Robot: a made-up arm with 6 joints.
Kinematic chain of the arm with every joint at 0, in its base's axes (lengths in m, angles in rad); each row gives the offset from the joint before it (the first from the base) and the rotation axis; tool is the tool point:
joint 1: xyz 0 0 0.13 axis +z
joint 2: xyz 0 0.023 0 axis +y
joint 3: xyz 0 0 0.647 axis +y
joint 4: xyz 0 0 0.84 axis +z
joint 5: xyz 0 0 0 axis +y
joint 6: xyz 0 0 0.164 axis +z
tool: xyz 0 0 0
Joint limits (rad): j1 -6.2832..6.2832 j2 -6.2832..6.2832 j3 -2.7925..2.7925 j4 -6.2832..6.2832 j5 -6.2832..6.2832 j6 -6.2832..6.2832
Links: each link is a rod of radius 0.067 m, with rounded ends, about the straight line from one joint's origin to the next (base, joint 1, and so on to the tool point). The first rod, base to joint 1, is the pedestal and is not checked.
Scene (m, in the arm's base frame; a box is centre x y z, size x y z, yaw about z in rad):
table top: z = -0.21
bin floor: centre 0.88 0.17 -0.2 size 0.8 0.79 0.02 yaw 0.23
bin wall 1: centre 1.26 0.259 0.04 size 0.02 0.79 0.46 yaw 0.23
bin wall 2: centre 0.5 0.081 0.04 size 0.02 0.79 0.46 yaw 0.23
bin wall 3: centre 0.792 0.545 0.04 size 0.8 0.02 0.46 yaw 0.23
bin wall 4: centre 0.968 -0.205 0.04 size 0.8 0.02 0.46 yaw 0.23
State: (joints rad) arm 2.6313 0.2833 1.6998 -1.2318 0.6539 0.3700
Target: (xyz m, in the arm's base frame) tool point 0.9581 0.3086 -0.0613
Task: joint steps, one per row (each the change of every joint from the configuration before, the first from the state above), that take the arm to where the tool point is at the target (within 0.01 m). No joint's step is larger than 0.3 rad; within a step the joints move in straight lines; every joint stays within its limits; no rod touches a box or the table.
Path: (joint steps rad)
1: -0.2773 -0.0151 -0.0021 -0.0095 0.0316 0.0000
2: -0.2773 -0.0151 -0.0022 -0.0095 0.0317 0.0000
3: -0.2773 -0.0151 -0.0021 -0.0094 0.0316 0.0000
4: -0.2773 -0.0151 -0.0022 -0.0095 0.0316 0.0000
5: -0.2773 -0.0151 -0.0021 -0.0095 0.0317 0.0000
6: -0.2773 -0.0151 -0.0022 -0.0095 0.0316 0.0000
7: -0.2774 -0.0151 -0.0021 -0.0095 0.0316 0.0000
8: -0.2773 -0.0151 -0.0022 -0.0095 0.0317 0.0000
9: -0.0036 0.2306 0.0418 0.0059 -0.0343 0.0000
10: -0.0037 0.2307 0.0418 0.0058 -0.0342 0.0000

